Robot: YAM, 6 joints.
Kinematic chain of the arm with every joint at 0, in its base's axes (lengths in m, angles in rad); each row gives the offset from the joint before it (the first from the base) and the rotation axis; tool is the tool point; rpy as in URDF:
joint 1: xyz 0 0 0.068 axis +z
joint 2: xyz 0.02 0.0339 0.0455 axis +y
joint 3: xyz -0.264 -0.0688 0 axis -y
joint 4: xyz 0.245 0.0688 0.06 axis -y
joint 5: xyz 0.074 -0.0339 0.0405 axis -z
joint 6: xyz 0.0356 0 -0.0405 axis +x
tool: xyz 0 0 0 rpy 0 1.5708 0
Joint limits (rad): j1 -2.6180..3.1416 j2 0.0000..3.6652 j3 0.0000..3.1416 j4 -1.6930..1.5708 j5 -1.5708..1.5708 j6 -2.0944..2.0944
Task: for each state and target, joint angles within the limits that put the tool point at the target. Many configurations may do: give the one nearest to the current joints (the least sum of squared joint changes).
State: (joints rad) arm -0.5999 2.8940 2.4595 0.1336 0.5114 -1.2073
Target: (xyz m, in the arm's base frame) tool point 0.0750 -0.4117 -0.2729
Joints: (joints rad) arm -1.3447 3.3773 2.0455 0.0042 0.5698 -1.2073
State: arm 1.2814 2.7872 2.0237 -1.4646 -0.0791 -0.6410
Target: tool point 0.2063 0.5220 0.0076
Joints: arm 1.1902 2.9719 2.5479 -0.8400 -0.0661 -0.6410
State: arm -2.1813 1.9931 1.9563 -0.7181 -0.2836 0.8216
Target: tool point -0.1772 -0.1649 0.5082
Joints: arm -2.4300 1.3588 1.9079 -0.9513 -0.2602 0.8216
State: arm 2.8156 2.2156 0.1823 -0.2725 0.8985 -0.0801
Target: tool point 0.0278 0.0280 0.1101
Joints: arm 3.1253 2.8721 0.0000 -0.8135 0.9259 -0.0801
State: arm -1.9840 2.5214 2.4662 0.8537 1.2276 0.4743
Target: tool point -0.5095 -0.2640 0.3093
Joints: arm -2.6057 2.6360 2.4624 0.8032 1.2005 0.4743
